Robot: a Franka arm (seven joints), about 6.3 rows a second.
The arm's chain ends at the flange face. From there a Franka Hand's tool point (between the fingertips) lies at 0.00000 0.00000 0.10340 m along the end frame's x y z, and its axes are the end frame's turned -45 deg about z.
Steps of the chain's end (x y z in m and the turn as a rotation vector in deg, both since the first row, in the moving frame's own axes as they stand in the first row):
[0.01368 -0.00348 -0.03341 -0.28 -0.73 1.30]
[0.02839 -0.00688 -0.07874 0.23 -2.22 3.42]
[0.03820 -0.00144 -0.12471 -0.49 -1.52 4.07]
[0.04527 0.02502 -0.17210 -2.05 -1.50 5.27]
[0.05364 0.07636 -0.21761 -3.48 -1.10 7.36]
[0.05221 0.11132 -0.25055 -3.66 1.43 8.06]
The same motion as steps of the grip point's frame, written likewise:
[0.01085 0.00662 -0.03342 0.32 -0.71 1.30]
[0.02250 0.01201 -0.07882 1.73 -1.41 3.42]
[0.02551 0.02459 -0.12475 0.73 -1.42 4.07]
[0.00976 0.05020 -0.17220 -0.39 -2.51 5.27]
[-0.02208 0.09458 -0.21782 -1.68 -3.24 7.36]
[-0.04509 0.12190 -0.25079 -3.60 -1.58 8.06]

